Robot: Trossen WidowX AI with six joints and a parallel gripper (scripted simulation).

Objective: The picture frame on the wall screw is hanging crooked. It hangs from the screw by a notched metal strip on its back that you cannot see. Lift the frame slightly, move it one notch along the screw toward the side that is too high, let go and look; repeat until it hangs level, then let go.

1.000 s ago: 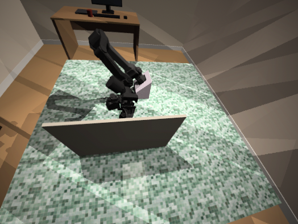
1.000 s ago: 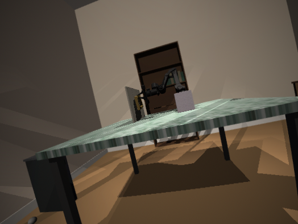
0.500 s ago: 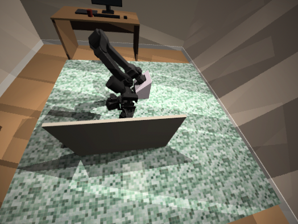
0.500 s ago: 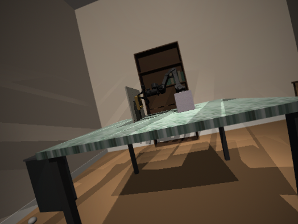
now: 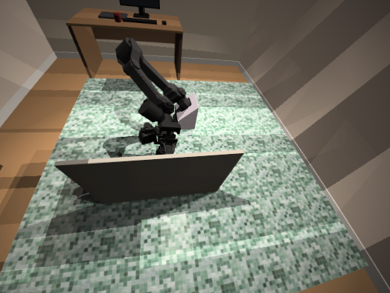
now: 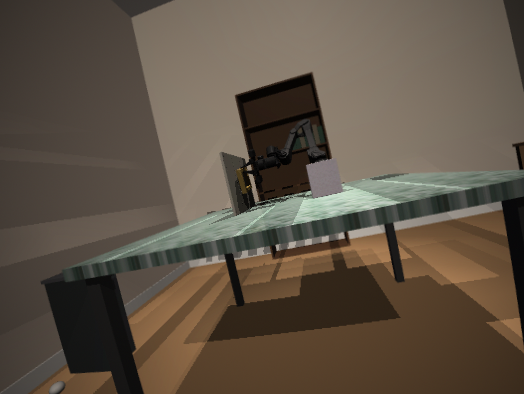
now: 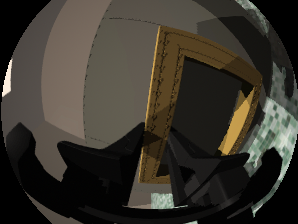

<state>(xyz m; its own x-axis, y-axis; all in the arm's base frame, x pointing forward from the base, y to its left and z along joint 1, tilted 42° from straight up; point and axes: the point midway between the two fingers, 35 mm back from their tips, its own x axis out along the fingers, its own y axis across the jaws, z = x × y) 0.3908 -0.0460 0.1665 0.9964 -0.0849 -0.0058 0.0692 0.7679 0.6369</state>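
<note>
My gripper tip is now 5 cm above the gold picture frame and 1 cm to the left of it. Round my gripper tip: grey wall panel (7 cm below, 2 cm to the right, 2 cm ahead).
</note>
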